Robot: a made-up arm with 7 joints.
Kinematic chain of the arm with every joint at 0, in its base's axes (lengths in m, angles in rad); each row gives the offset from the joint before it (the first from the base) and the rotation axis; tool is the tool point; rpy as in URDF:
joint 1: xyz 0 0 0.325 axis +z
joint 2: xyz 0 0 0 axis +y
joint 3: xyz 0 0 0.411 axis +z
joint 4: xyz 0.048 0 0 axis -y
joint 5: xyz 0.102 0 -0.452 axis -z
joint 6: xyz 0 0 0 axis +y
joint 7: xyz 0.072 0 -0.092 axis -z
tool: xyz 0 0 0 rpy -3.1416 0 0
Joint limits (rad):
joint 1: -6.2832..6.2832
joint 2: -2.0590..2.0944
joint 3: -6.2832..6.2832
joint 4: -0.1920..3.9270
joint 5: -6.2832..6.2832
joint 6: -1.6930..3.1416
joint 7: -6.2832..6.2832
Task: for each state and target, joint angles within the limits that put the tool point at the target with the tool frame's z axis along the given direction. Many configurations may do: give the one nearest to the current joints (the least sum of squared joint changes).
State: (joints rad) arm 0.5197 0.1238 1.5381 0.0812 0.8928 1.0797 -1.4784
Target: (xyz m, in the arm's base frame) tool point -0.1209 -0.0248 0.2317 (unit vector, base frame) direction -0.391 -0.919 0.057
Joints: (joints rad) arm 0.2436 0.6298 1.8333 -0.1785 0.8928 1.1420 -1.4784
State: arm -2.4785 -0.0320 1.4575 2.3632 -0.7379 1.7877 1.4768
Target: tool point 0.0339 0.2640 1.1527 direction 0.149 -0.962 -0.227
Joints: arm -1.7873 -0.4107 1.3071 3.1850 -0.8874 2.2060 1.4768
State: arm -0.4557 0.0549 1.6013 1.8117 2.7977 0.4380 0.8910
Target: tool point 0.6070 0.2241 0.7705 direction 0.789 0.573 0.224
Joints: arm -0.7709 0.2871 1.3700 1.6398 2.6797 0.2197 0.8910
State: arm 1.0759 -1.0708 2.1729 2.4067 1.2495 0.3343 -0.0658
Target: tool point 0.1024 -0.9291 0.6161 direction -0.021 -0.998 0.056
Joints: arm 1.8078 -1.2632 2.1314 2.8184 1.1815 0.0723 -0.0658
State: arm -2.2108 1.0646 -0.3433 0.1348 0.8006 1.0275 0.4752
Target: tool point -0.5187 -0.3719 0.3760 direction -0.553 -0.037 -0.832
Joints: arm -1.5222 0.5793 -1.0724 1.0096 0.6015 0.2548 0.4752
